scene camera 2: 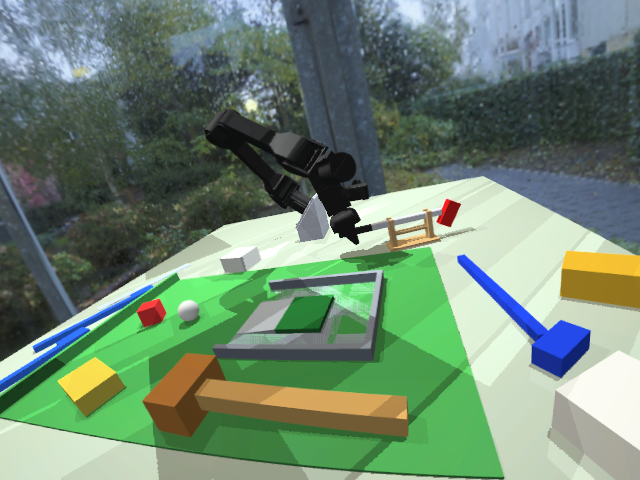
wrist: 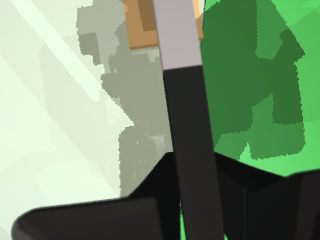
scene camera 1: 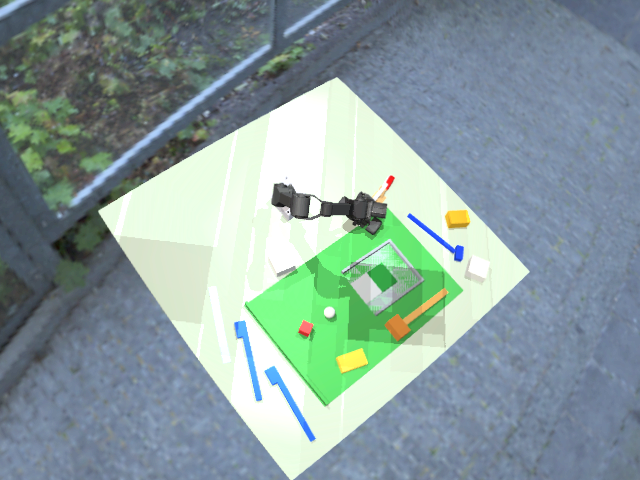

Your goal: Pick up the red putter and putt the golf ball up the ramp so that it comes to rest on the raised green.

My gripper carries a red putter. Also in view: a blue putter and an orange mallet.
My gripper shows as well in the wrist view.
